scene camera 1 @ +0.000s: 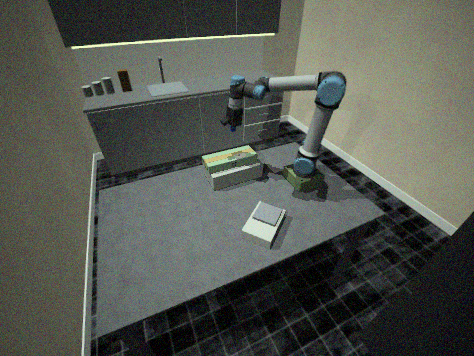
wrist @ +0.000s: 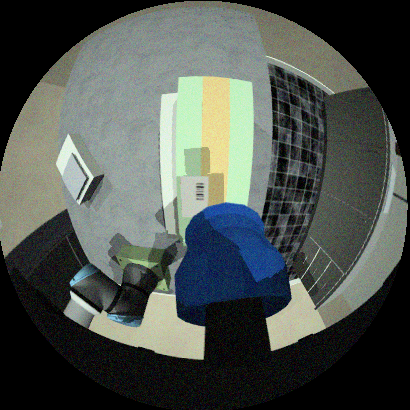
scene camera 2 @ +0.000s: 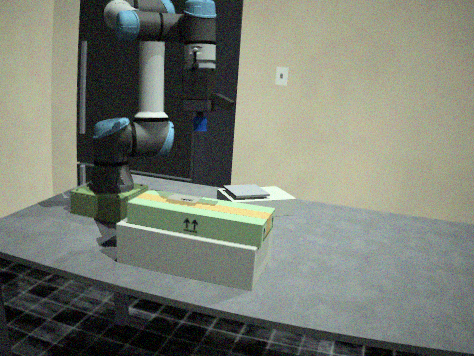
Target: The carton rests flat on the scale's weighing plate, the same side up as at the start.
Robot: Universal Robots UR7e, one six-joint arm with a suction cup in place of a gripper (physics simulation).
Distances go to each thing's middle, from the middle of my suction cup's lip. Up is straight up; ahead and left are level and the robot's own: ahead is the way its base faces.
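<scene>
Counted from my suction cup: white scale (scene camera 1: 262, 226), 490 mm to the left, 320 mm below, 90 mm ahead; white box (wrist: 167, 139), 300 mm below; light green carton (scene camera 2: 233, 222), 220 mm below, 20 mm ahead, 10 mm to the right.
</scene>
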